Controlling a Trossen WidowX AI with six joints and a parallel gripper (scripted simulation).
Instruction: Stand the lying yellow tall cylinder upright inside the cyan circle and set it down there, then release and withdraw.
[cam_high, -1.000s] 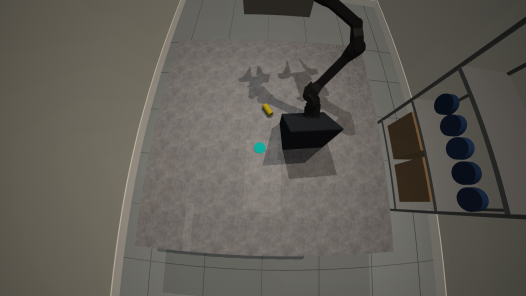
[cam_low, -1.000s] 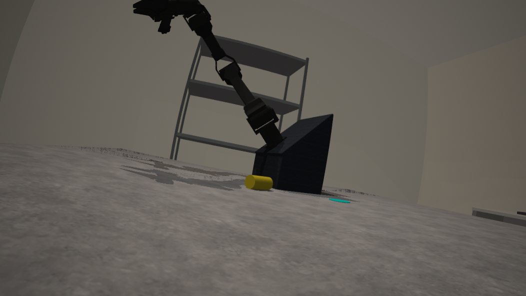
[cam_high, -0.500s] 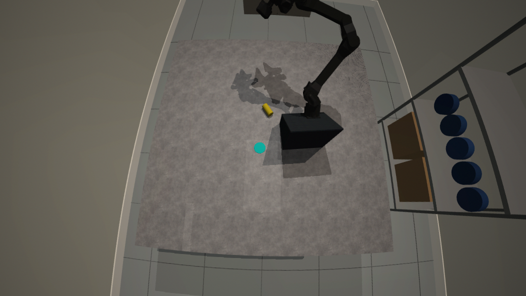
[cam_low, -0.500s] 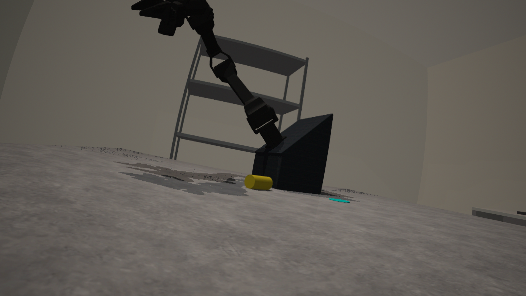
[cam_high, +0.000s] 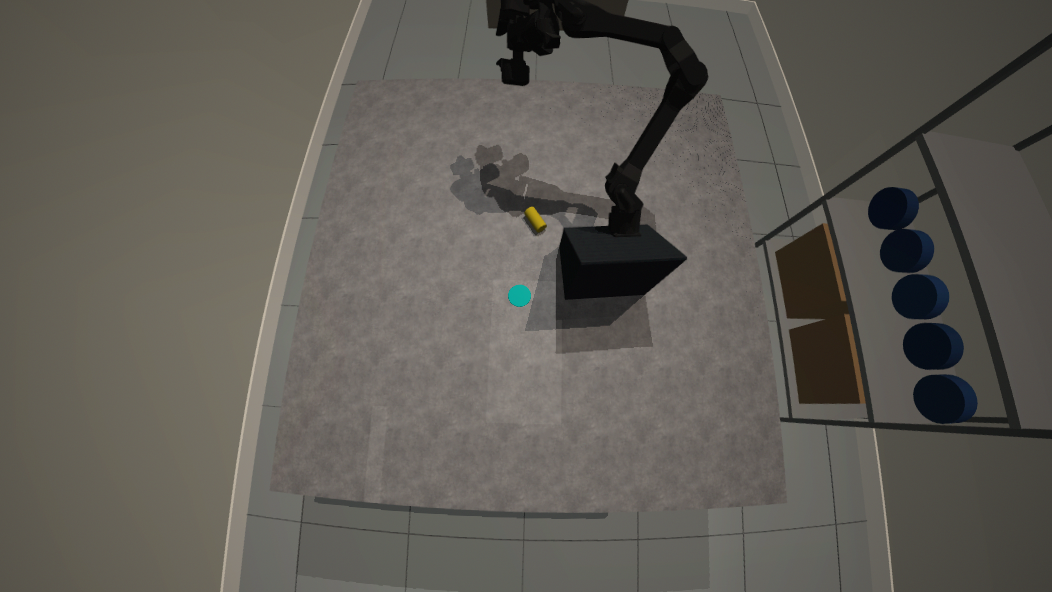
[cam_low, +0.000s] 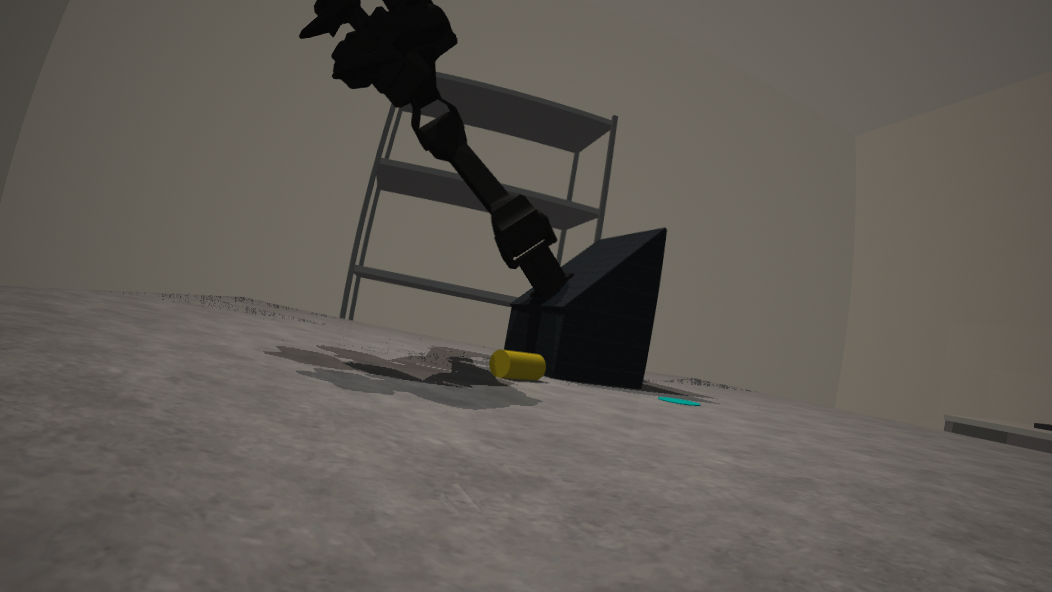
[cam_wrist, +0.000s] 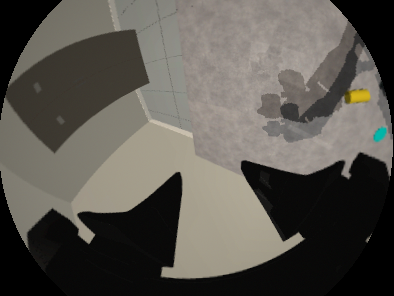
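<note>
Now: gripper tip 80 mm past the yellow tall cylinder, 310 mm to the right of it and 280 mm above it. The rest, counted from my gripper tip: cyan circle: 30 mm behind, 530 mm to the left, 300 mm below.
</note>
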